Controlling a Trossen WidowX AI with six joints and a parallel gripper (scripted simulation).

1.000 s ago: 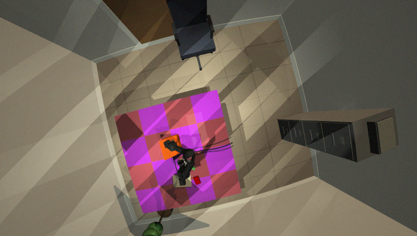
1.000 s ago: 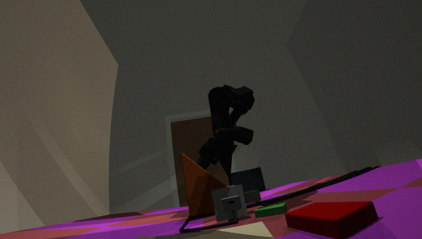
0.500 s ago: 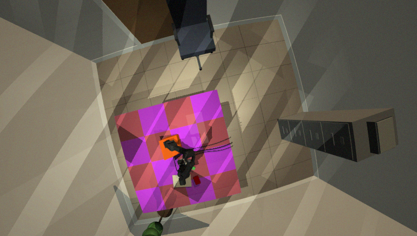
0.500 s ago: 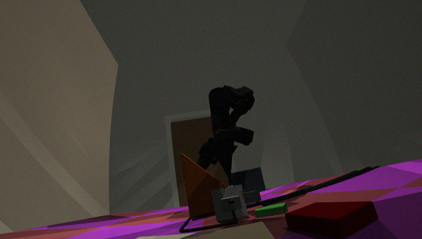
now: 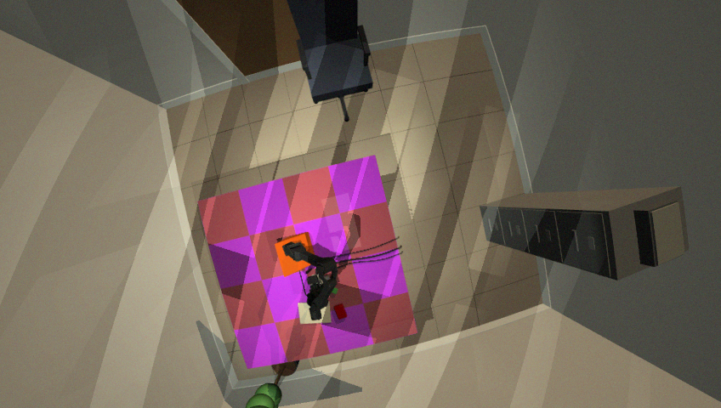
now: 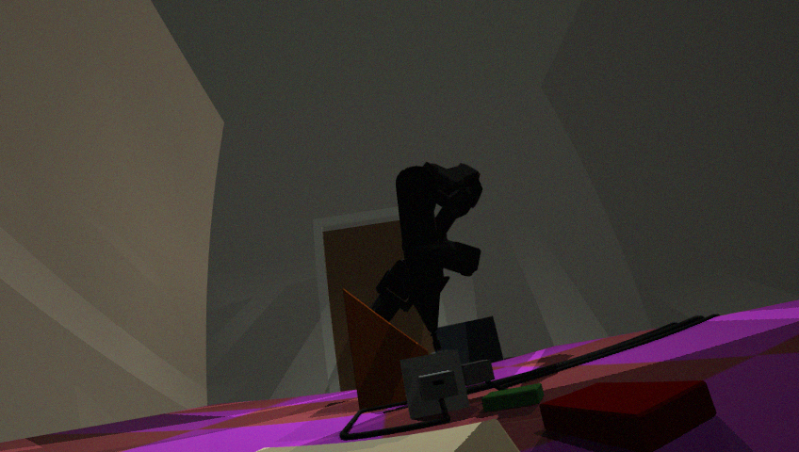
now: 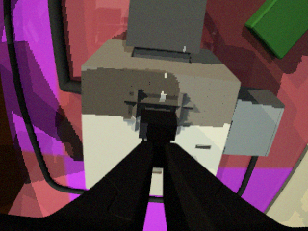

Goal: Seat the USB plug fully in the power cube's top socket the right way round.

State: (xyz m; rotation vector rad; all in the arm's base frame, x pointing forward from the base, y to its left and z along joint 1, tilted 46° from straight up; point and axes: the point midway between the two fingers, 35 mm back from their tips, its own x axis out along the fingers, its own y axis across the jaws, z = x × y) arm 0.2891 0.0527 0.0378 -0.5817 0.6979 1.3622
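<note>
Right now my gripper tip is 20 mm above the dark USB plug. Also, from my gripper tip: pale sheet 220 mm ahead, 130 mm to the right, 100 mm below; green block 100 mm below, 100 mm ahead, 50 mm to the left; USB socket 40 mm below.
</note>
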